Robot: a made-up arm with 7 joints.
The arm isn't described. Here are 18 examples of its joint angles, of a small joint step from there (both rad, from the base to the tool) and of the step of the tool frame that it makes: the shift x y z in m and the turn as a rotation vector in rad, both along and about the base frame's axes.
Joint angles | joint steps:
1: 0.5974 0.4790 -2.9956 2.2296 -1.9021 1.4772 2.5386 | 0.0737 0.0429 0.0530 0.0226 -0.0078 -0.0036 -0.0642
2: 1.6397 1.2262 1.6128 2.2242 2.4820 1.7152 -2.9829 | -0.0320 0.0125 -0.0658 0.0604 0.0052 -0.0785 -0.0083
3: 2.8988 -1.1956 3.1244 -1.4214 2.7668 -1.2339 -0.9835 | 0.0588 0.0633 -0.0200 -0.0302 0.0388 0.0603 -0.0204
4: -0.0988 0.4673 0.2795 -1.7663 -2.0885 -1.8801 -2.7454 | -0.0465 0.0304 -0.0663 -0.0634 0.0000 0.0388 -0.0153
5: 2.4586 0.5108 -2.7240 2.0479 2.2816 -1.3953 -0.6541 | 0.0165 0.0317 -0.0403 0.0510 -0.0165 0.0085 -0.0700
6: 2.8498 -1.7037 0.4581 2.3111 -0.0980 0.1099 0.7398 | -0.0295 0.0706 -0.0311 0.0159 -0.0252 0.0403 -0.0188
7: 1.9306 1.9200 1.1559 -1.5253 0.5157 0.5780 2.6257 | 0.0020 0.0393 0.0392 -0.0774 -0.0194 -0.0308 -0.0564
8: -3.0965 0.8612 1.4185 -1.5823 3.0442 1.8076 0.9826 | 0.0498 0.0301 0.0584 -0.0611 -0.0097 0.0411 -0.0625
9: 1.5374 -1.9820 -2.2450 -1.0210 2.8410 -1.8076 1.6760 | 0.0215 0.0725 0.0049 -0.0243 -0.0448 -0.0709 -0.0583
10: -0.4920 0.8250 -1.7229 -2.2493 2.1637 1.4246 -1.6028 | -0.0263 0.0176 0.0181 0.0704 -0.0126 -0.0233 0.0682
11: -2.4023 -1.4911 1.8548 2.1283 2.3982 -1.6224 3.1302 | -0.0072 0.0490 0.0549 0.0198 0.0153 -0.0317 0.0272
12: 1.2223 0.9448 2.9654 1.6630 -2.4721 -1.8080 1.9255 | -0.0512 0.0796 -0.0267 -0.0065 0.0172 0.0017 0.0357
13: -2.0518 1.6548 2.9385 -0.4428 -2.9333 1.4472 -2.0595 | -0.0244 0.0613 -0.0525 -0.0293 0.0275 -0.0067 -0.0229
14: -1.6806 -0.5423 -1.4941 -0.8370 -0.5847 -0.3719 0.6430 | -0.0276 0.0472 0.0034 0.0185 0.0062 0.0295 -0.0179
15: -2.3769 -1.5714 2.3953 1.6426 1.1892 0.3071 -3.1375 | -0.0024 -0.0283 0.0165 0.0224 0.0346 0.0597 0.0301
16: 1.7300 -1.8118 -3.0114 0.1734 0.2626 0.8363 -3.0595 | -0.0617 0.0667 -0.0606 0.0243 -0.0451 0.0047 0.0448
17: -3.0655 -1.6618 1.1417 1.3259 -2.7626 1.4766 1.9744 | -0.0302 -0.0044 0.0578 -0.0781 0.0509 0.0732 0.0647
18: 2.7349 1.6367 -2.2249 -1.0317 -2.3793 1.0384 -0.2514 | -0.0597 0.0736 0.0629 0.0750 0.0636 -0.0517 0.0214
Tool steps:
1: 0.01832 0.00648 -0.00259 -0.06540 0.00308 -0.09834
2: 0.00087 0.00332 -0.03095 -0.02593 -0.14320 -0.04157
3: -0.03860 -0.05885 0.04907 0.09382 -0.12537 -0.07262
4: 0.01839 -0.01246 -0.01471 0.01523 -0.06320 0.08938
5: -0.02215 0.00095 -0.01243 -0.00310 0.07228 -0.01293
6: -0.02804 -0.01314 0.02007 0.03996 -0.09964 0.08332
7: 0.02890 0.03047 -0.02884 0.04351 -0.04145 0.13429
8: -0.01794 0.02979 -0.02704 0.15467 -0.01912 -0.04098
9: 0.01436 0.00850 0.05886 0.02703 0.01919 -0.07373
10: 0.02136 -0.00475 0.00095 -0.07631 -0.05867 0.12387
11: -0.00783 0.00016 0.00915 -0.03175 -0.01300 0.02630
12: 0.02066 -0.02874 -0.01594 0.08112 -0.02306 0.07451
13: -0.01235 -0.04024 -0.05041 -0.08060 -0.01975 0.01852
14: 0.00070 0.03830 0.02662 -0.02418 -0.03316 -0.00335
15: -0.02574 0.00462 -0.02231 -0.02942 0.05902 0.08862
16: -0.06812 0.02880 0.04768 0.03786 0.08030 0.06851
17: 0.00494 0.00412 -0.01955 -0.11603 0.03766 -0.13399
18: -0.02560 -0.05422 -0.02840 0.08145 -0.06050 0.19761
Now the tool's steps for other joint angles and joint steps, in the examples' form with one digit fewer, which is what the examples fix.
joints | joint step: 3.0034 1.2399 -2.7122 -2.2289 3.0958 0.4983 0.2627 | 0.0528 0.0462 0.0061 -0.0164 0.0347 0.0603 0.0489
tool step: 0.0233 0.0195 -0.0049 -0.0415 -0.1392 -0.0260
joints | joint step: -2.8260 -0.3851 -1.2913 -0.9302 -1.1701 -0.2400 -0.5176 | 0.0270 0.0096 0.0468 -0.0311 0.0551 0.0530 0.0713
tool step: 0.0206 -0.0155 -0.0145 -0.0974 -0.0557 -0.1630
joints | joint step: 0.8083 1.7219 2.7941 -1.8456 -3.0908 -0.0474 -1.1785 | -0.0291 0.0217 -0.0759 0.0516 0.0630 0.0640 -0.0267
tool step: 0.0293 0.0310 -0.0015 0.0736 -0.0472 0.0539
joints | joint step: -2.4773 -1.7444 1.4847 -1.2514 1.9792 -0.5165 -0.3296 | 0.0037 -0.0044 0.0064 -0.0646 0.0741 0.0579 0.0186
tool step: -0.0295 0.0038 -0.0078 0.0687 0.0894 -0.0936
